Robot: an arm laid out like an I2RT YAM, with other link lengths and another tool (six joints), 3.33 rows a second.
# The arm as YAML. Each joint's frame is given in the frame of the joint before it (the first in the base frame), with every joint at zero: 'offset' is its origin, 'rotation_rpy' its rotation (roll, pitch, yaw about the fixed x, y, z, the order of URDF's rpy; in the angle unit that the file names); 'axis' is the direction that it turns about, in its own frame. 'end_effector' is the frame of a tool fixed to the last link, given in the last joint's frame.
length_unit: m
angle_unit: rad
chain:
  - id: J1
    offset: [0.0, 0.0, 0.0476]
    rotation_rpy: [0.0, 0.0, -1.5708]
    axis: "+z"
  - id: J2
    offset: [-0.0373, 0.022, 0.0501]
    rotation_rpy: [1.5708, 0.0, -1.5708]
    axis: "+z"
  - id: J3
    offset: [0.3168, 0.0, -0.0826]
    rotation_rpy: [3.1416, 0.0, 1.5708]
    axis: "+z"
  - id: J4
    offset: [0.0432, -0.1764, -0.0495]
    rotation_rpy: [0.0, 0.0, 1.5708]
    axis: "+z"
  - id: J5
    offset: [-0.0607, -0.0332, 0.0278]
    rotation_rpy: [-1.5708, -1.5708, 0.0]
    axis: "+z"
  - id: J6
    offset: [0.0, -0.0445, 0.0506]
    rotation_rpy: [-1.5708, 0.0, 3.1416]
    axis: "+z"
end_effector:
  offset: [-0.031, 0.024, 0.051]
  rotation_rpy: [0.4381, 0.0, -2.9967]
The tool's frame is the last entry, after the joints.
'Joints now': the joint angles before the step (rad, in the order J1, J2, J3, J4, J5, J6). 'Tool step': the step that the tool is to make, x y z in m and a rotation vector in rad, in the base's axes. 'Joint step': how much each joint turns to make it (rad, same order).
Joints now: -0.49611 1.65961 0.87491 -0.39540 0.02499 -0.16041
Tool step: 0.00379 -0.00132 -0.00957 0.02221 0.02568 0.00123
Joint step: -0.00001 0.03892 0.00117 0.00456 -0.00725 0.00152
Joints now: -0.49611 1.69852 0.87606 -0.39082 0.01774 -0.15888
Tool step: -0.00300 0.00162 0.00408 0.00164 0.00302 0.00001
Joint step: -0.00002 -0.01677 0.00724 -0.02744 -0.00001 -0.00003
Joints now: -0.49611 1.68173 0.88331 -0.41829 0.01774 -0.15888
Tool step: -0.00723 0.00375 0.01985 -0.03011 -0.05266 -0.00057
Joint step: 0.00000 -0.07744 0.01032 -0.02711 0.00153 0.00000
